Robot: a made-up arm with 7 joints.
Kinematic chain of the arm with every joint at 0, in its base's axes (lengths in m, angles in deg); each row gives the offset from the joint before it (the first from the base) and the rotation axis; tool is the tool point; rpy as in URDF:
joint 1: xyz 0 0 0.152 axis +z
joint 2: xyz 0 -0.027 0.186 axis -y
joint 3: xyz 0 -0.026 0.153 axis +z
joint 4: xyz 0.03 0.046 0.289 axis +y
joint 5: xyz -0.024 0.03 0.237 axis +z
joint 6: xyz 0 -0.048 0.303 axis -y
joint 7: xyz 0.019 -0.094 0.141 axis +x
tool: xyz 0 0 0 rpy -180 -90 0
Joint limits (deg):
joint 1: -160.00..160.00
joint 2: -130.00..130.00
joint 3: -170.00..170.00
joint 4: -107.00..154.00
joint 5: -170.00..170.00
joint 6: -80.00..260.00
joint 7: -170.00..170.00
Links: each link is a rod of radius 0.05 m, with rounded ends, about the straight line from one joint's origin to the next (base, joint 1, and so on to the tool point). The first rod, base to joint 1, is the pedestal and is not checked.
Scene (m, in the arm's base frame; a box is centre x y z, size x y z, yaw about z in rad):
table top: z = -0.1
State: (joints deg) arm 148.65 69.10 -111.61 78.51 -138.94 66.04 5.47
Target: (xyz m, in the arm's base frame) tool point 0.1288 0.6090 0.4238
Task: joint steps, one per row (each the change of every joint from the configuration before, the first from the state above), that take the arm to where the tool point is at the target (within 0.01 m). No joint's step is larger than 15 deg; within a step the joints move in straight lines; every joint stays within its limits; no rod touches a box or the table.
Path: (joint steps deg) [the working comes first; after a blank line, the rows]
Joints at the target: 160.00 35.10 -103.13 131.77 -150.61 48.64 5.47
Straight joint move there: clear.

1: 2.84 -8.50 2.12 13.31 -2.92 -4.35 0.00
2: 2.83 -8.50 2.12 13.32 -2.91 -4.35 0.00
3: 2.84 -8.50 2.12 13.31 -2.92 -4.35 0.00
4: 2.84 -8.50 2.12 13.32 -2.92 -4.35 0.00

